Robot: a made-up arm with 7 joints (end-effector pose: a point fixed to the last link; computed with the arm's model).
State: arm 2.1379 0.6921 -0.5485 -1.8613 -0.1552 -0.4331 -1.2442
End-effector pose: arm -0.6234 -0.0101 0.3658 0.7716 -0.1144 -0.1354 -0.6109
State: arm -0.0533 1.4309 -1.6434 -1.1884 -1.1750 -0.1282 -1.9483
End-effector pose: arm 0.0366 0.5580 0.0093 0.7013 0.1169 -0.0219 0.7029
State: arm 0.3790 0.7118 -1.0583 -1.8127 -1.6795 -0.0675 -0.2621
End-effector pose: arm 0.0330 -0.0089 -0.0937 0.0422 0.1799 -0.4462 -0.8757
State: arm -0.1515 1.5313 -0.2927 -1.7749 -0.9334 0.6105 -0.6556
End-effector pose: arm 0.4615 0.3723 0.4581 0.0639 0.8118 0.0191 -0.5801
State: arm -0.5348 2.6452 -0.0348 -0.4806 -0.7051 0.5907 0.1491
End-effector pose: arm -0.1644 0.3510 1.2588 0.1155 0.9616 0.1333 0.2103
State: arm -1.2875 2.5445 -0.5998 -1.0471 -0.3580 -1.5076 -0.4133
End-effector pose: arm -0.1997 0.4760 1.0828 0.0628 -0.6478 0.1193 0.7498
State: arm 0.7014 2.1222 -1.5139 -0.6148 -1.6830 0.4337 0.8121
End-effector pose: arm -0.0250 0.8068 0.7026 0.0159 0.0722 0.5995 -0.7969
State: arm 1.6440 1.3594 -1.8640 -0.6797 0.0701 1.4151 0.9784
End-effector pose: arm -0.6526 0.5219 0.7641 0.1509 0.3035 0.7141 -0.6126
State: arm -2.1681 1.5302 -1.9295 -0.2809 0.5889 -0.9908 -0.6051
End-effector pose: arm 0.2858 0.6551 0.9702 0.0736 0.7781 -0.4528 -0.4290
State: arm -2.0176 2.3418 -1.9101 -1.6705 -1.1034 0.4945 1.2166
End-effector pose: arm 0.2114 0.5296 0.6766 0.3749 0.7498 -0.4915 -0.2358
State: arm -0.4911 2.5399 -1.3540 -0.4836 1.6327 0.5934 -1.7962
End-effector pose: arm -0.1824 0.5905 1.0868 0.6506 0.5794 0.4593 -0.1736
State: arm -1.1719 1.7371 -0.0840 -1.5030 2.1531 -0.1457 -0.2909
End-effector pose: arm 0.2888 0.3446 1.0041 0.2038 -0.1776 -0.9614 -0.0512
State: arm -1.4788 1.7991 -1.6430 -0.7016 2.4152 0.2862 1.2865
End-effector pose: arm 0.3136 0.7306 0.7145 0.2784 -0.3550 -0.5566 0.6976
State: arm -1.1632 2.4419 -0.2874 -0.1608 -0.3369 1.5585 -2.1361
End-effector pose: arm -0.4427 0.5886 0.9626 0.8682 0.0647 0.4850 0.0826
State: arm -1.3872 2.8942 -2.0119 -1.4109 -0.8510 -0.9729 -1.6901
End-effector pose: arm -0.2702 0.6027 0.6250 0.1362 -0.1744 -0.1945 0.9556
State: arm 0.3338 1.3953 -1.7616 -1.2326 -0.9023 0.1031 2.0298
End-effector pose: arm -0.2760 0.5164 0.0316 0.9501 0.0533 0.2289 -0.2049
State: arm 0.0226 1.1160 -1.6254 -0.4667 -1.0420 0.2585 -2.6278
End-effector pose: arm 0.0041 0.6706 -0.0476 0.8275 0.2876 -0.2530 0.4104
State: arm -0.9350 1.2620 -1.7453 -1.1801 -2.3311 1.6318 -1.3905
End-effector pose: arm 0.5013 0.3769 0.1580 0.5694 -0.7512 -0.3285 -0.0585
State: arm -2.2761 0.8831 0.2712 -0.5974 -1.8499 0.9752 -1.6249
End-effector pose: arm 0.3056 0.2482 1.2368 0.5406 0.7977 0.2670 0.0110
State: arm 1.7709 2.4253 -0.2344 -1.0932 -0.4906 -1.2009 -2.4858
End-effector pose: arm 0.1900 0.6994 0.2846 0.5658 0.3680 0.3695 0.6386
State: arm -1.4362 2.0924 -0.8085 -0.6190 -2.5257 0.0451 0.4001
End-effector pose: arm 0.0242 0.6975 0.9427 0.1765 0.7236 0.5562 -0.3686
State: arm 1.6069 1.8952 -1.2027 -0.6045 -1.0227 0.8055 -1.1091
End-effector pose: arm -0.2362 0.7963 0.6401 0.6035 0.3972 -0.4368 0.5360
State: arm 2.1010 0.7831 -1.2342 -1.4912 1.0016 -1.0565 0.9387
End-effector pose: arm -0.6845 -0.1860 0.6372 0.5732 0.0562 0.0909 0.8124
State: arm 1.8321 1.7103 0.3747 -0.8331 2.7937 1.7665 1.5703
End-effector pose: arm -0.1660 0.8124 0.4628 0.0209 -0.0657 -0.3062 -0.9495
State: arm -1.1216 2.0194 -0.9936 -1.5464 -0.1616 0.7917 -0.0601
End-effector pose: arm 0.3640 0.4701 0.7991 0.4339 0.8434 -0.1712 -0.2667
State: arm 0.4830 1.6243 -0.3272 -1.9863 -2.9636 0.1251 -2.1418
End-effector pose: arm 0.2267 0.3518 0.1979 0.8728 -0.1029 -0.4179 -0.2300
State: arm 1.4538 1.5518 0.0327 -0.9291 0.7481 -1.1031 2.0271
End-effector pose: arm -0.2242 0.7721 0.4113 0.7501 -0.1344 -0.4192 0.4935
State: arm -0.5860 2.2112 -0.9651 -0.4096 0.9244 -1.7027 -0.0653
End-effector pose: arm -0.0432 0.7146 0.9475 0.1326 0.5793 -0.5673 -0.5701
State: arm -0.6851 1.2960 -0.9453 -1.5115 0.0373 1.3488 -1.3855
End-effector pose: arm 0.5817 0.3280 0.3308 0.3608 0.5265 0.3305 -0.6953
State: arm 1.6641 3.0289 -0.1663 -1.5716 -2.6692 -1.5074 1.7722
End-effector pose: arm 0.3191 0.3874 0.1411 0.2644 -0.1641 -0.7686 0.5590
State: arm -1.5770 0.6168 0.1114 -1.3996 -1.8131 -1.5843 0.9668
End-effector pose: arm 0.4918 0.0522 0.9697 0.0266 -0.3234 0.5223 0.7887
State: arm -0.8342 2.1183 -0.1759 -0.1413 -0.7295 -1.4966 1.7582
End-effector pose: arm -0.1385 0.6982 0.9308 0.7076 0.1812 -0.6774 -0.0873
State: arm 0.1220 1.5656 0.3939 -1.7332 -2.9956 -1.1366 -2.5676
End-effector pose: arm 0.3995 0.4206 0.5814 0.6904 0.5389 -0.4714 0.1031
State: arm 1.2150 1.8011 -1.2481 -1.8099 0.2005 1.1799 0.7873
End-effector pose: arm -0.4036 0.4448 0.3029 0.6482 0.3087 0.6377 -0.2789
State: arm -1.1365 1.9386 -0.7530 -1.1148 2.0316 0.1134 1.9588
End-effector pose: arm 0.3123 0.5918 0.8781 0.1630 -0.6749 -0.4815 0.5349
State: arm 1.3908 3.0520 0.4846 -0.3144 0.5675 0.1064 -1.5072
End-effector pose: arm 0.7852 0.2510 0.6665 0.1163 -0.6260 -0.3787 0.6717
